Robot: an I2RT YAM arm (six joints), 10 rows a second.
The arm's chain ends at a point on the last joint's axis. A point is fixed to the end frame.
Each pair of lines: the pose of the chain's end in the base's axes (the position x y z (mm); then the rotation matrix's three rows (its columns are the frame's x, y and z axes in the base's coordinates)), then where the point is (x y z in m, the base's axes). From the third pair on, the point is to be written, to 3 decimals.
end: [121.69, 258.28, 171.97], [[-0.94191, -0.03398, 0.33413], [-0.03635, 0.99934, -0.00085], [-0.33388, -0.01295, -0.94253]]
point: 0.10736 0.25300 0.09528
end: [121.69, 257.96, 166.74], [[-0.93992, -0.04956, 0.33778], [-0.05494, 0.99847, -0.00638], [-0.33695, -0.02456, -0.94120]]
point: 0.10774 0.25158 0.09006
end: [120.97, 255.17, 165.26], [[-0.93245, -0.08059, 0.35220], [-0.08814, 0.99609, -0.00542], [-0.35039, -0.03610, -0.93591]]
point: 0.108 0.248 0.088
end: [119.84, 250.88, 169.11], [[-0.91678, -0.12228, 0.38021], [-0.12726, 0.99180, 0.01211], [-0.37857, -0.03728, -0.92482]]
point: 0.110 0.243 0.092
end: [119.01, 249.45, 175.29], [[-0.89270, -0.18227, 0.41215], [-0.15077, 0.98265, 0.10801], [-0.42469, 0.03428, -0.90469]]
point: 0.112 0.247 0.097
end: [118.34, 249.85, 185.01], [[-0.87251, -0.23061, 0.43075], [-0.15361, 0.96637, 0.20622], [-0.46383, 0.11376, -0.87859]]
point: 0.114 0.254 0.107
